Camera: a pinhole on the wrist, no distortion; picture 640 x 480 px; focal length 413.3 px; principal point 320.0 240.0 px. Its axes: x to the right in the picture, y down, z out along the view. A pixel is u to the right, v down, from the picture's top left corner.
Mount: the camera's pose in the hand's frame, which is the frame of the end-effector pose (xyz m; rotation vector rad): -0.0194 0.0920 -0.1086 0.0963 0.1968 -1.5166
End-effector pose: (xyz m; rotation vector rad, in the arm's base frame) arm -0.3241 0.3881 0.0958 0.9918 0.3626 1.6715
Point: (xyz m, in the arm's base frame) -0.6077 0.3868 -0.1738
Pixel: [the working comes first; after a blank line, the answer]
In the camera's frame: 0.1357 -0.0720 -0.2527

behind the camera
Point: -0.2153 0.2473 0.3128
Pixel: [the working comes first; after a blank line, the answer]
In the camera's frame: -0.1008 -0.0403 0.3417

198.1 191.3
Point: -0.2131 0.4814 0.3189
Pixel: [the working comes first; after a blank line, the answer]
In the camera's frame: -0.0046 0.1722 0.3201

314.1 462.3
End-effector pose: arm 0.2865 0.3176 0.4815 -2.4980 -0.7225 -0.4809
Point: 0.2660 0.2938 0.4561
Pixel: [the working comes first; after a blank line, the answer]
In the camera's frame: 0.0537 -0.0287 0.1233

500.0 143.6
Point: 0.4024 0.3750 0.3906
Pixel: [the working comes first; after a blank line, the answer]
In the camera's frame: -0.0055 0.0772 0.2447

310.7 370.4
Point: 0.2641 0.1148 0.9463
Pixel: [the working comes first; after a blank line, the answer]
In the camera's frame: 0.1968 0.1473 -0.3467

behind the camera
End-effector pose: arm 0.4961 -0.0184 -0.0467 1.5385 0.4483 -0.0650
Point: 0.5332 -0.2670 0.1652
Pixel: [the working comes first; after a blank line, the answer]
In the camera's frame: -0.1759 -0.0878 0.3201

92.9 126.6
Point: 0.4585 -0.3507 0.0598
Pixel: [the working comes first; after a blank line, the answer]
In the camera's frame: -0.0656 -0.1532 0.4053

253.1 83.8
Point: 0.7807 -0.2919 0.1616
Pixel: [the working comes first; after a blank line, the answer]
In the camera's frame: -0.2548 0.1329 0.4035

59.0 376.1
